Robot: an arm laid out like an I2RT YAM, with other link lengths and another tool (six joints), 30 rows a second.
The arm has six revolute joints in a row. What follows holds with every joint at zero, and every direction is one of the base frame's. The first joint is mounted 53 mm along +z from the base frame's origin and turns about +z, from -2.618 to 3.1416 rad. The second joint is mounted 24.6 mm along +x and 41.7 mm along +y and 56 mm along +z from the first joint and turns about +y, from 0 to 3.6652 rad. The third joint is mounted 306.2 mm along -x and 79.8 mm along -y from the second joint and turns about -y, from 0 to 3.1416 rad. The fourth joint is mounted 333.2 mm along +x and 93.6 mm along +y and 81.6 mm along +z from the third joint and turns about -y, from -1.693 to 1.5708 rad. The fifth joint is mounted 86.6 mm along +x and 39.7 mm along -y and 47.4 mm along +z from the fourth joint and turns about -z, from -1.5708 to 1.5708 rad. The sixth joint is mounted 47 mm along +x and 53.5 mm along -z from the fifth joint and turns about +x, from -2.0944 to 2.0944 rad. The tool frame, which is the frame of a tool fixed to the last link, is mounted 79 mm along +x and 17 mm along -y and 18 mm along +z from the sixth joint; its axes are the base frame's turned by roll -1.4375, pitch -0.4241 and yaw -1.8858 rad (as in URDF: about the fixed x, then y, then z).
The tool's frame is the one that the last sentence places.
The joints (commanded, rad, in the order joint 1, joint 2, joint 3, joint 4, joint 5, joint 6), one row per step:
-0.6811 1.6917 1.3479 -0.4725 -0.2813 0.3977
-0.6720 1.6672 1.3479 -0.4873 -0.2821 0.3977
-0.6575 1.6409 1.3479 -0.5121 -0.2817 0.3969
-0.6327 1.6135 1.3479 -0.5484 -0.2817 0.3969
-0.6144 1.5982 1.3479 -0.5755 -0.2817 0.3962
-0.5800 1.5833 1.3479 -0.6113 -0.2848 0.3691
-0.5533 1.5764 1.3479 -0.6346 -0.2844 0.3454
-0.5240 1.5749 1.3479 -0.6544 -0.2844 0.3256
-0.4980 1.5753 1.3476 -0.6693 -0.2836 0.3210
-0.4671 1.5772 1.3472 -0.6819 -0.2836 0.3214
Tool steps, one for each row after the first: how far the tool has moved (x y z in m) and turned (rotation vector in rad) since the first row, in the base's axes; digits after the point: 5 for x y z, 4 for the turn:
-0.00108 0.00741 0.01065 -0.0056 -0.0079 0.0097
-0.00224 0.01827 0.02056 -0.0073 -0.0088 0.0244
-0.00232 0.03494 0.02908 -0.0017 -0.0019 0.0492
-0.00230 0.04682 0.03275 0.0049 0.0077 0.0680
0.00115 0.06691 0.03539 0.0004 0.0275 0.1237
0.00427 0.08144 0.03581 -0.0068 0.0444 0.1672
0.00863 0.09651 0.03407 -0.0103 0.0618 0.2111
0.01235 0.10951 0.03172 -0.0057 0.0753 0.2402
0.01712 0.12465 0.02889 0.0019 0.0875 0.2711

